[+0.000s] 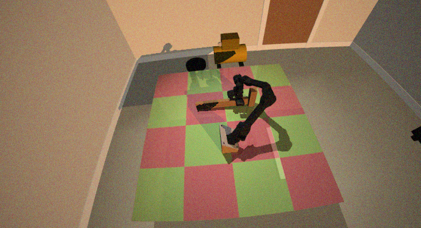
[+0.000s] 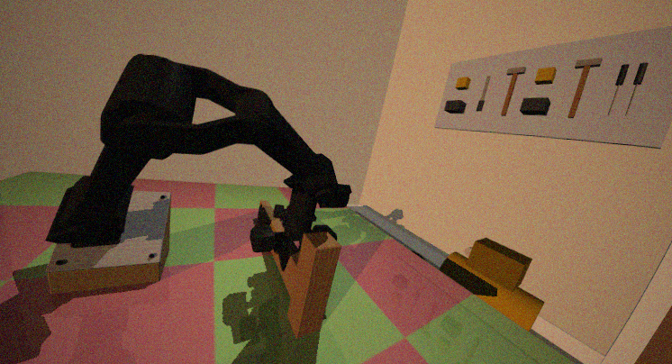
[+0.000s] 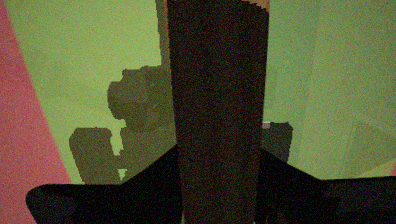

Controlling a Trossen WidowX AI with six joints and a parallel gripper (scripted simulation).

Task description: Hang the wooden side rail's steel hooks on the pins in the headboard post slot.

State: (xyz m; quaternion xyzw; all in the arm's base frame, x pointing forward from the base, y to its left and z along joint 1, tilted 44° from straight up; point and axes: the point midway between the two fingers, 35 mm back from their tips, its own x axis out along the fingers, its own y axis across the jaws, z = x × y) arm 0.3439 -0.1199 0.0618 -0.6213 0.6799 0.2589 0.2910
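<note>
Now: the headboard post 10 mm behind my gripper tip, 110 mm to the right of it and 40 mm above it.
</note>
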